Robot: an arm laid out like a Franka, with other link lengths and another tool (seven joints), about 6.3 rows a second.
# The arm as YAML. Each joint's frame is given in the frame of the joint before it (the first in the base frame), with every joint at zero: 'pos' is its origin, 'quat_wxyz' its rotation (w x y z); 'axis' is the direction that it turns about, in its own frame. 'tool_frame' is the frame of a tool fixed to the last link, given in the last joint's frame.
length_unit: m
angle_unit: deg
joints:
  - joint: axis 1
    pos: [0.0, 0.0, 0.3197]
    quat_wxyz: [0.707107, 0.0, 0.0, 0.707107]
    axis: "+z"
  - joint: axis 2
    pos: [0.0, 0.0, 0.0]
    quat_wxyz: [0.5, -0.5, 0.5, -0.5]
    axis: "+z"
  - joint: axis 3
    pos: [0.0, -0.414, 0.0]
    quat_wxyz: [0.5, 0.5, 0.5, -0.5]
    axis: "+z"
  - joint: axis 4
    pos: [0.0, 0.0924, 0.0]
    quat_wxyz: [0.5, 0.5, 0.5, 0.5]
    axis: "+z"
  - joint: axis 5
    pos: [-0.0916, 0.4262, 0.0]
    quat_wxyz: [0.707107, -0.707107, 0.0, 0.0]
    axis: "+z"
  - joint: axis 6
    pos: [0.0, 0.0, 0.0]
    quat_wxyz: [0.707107, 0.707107, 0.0, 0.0]
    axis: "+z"
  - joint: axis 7
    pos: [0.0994, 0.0, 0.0]
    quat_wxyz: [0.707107, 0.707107, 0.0, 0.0]
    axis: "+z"
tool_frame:
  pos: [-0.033, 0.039, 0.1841]
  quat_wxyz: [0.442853, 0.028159, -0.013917, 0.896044]
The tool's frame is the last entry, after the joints.
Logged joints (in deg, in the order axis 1, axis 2, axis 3, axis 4, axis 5, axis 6, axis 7), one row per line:
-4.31, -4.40, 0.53, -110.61, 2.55, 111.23, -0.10
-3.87, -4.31, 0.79, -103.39, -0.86, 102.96, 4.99
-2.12, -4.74, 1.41, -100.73, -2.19, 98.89, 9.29
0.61, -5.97, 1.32, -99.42, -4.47, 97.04, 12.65
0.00, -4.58, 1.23, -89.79, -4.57, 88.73, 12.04
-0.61, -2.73, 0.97, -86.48, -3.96, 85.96, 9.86
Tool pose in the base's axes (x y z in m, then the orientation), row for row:
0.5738, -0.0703, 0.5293, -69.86, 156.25, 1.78
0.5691, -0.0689, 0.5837, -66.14, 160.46, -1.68
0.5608, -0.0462, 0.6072, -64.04, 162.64, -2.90
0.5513, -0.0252, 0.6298, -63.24, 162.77, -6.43
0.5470, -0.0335, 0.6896, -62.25, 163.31, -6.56
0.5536, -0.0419, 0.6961, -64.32, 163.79, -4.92
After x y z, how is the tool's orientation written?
As a rotation vector, in degrees.
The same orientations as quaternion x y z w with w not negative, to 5 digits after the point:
-0.40693, 0.91015, 0.01037, 0.07702
-0.38047, 0.92304, -0.00966, 0.05613
-0.36595, 0.92939, -0.01657, 0.04521
-0.36152, 0.93051, -0.03676, 0.04587
-0.35557, 0.93283, -0.03747, 0.04454
-0.36516, 0.92988, -0.02793, 0.03459

